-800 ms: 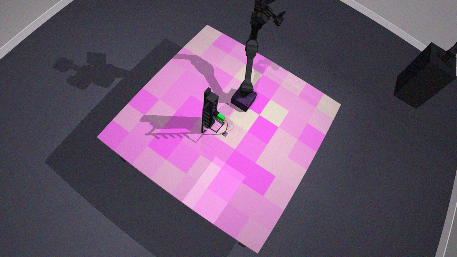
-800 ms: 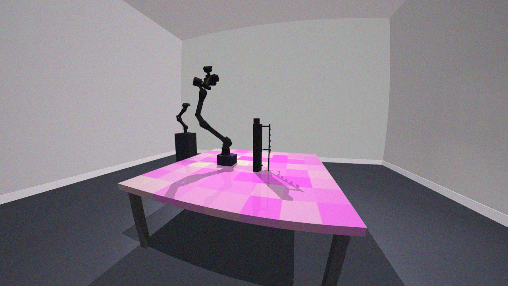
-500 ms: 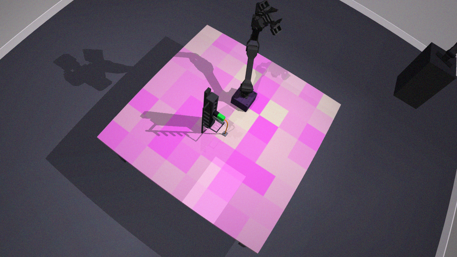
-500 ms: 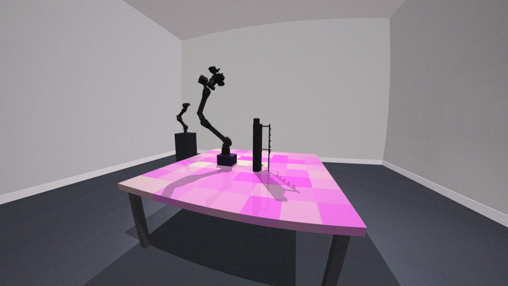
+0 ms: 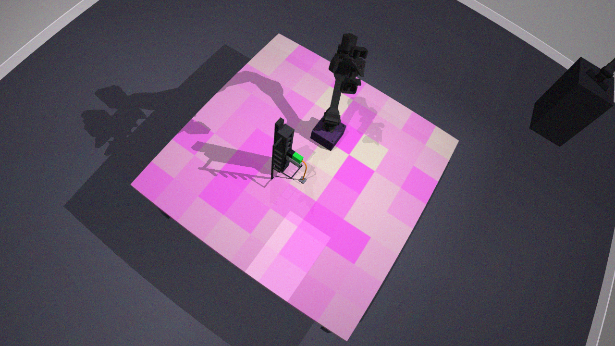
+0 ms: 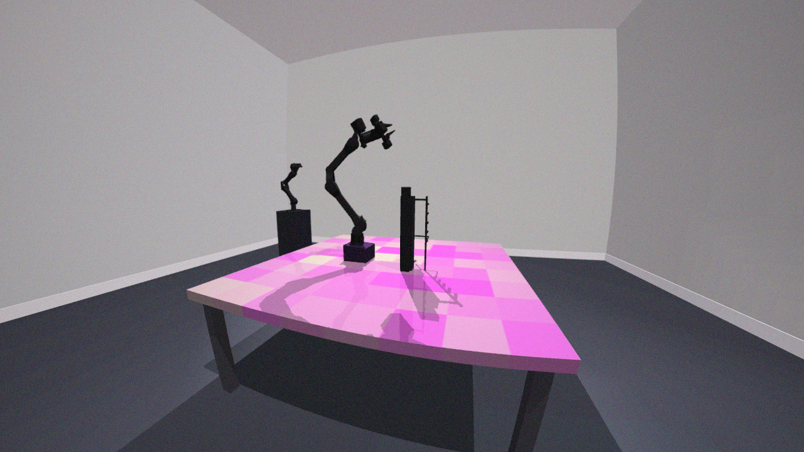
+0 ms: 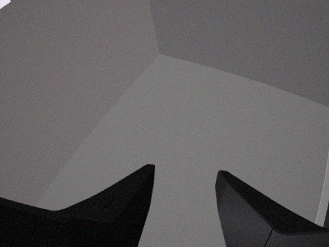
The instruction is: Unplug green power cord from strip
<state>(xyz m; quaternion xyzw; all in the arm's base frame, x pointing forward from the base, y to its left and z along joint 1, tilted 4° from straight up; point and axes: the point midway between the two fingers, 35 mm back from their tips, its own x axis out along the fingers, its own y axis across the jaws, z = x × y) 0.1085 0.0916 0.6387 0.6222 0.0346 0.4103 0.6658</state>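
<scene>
My gripper tip is now 12 cm short of the green plug, 15 cm to the left of it and 53 cm above it. From my gripper tip the other things lie so: black power strip (11 cm ahead, 23 cm to the right, 55 cm below).
</scene>
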